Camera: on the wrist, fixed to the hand. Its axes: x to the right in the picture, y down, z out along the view.
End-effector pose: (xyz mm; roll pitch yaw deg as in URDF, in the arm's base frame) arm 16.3 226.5 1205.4 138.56 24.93 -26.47
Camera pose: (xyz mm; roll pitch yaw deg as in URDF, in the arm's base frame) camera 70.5 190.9 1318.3 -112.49 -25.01 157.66
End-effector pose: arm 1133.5 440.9 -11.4 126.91 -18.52 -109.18
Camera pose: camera 1161.1 463.6 113.8 -97.92 17.59 74.63
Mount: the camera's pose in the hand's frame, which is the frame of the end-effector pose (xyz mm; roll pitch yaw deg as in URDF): 10.8 91.5 -92.0 27.87 -2.37 177.10
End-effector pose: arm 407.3 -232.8 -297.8 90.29 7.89 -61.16
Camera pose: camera 498.7 -209.1 -208.2 -62.87 -10.77 121.27
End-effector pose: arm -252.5 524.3 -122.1 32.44 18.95 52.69
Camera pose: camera -352.6 601.8 -152.6 -4.18 -22.50 -128.58
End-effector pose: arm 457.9 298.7 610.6 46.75 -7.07 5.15
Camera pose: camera 456.5 428.8 615.5 -18.96 3.33 -175.11
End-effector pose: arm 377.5 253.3 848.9 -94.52 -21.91 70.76
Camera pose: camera 484.5 259.7 775.0 121.39 24.97 -111.59
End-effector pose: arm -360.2 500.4 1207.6 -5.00 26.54 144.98
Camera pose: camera -379.4 412.3 1113.6 34.44 -28.61 -38.54
